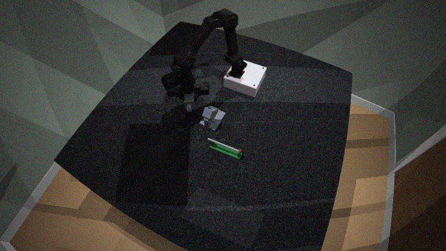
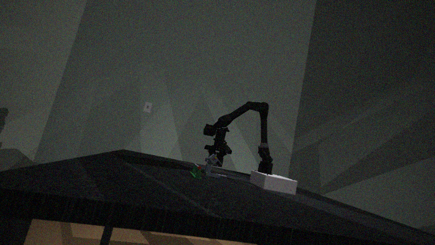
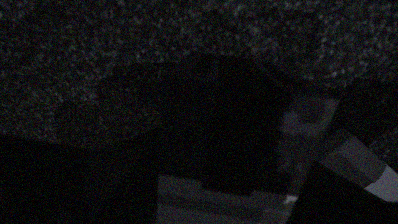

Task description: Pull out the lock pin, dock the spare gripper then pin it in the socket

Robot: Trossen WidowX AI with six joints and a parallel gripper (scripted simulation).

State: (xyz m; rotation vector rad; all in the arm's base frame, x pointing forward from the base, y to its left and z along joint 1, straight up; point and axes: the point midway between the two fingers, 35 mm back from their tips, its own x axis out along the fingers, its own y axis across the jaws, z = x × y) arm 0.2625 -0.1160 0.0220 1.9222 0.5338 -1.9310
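My gripper tip is now 13 cm to the right of the socket and 3 cm short of it. The rest, counted from my gripper tip: green pad 26 cm to the left, 13 cm ahead, 3 cm below; spare gripper 2 cm above, 1 cm to the left, 1 cm ahead.
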